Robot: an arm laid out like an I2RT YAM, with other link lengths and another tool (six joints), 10 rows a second.
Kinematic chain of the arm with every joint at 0, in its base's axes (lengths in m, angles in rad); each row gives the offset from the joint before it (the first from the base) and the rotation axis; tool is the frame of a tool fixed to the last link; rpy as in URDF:
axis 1: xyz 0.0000 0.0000 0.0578 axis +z
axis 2: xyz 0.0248 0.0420 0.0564 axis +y
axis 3: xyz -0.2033 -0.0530 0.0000 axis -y
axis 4: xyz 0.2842 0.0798 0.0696 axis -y
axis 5: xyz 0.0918 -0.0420 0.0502 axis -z
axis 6: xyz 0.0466 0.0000 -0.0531 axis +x
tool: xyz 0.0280 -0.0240 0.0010 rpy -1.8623 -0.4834 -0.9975
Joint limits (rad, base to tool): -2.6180..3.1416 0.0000..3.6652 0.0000..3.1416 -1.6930..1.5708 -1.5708..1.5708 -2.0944..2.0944
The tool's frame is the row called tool.
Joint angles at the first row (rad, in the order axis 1, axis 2, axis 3, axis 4, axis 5, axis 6):
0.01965 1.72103 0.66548 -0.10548 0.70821 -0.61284
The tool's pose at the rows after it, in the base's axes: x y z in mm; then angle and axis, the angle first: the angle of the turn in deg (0 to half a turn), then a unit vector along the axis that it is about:
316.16, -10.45, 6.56, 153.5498, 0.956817, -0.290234, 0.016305
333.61, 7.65, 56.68, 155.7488, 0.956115, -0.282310, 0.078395
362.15, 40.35, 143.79, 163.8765, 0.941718, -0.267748, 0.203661
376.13, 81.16, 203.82, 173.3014, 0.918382, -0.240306, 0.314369
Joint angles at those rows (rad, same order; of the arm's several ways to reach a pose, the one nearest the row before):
0.08335 1.60697 0.67042 -0.27978 0.71431 -0.58843
0.13524 1.48111 0.72158 -0.34008 0.72843 -0.58307
0.21230 1.35022 0.84438 -0.32026 0.71547 -0.58078
0.30691 1.31171 0.92261 -0.17491 0.70097 -0.57736

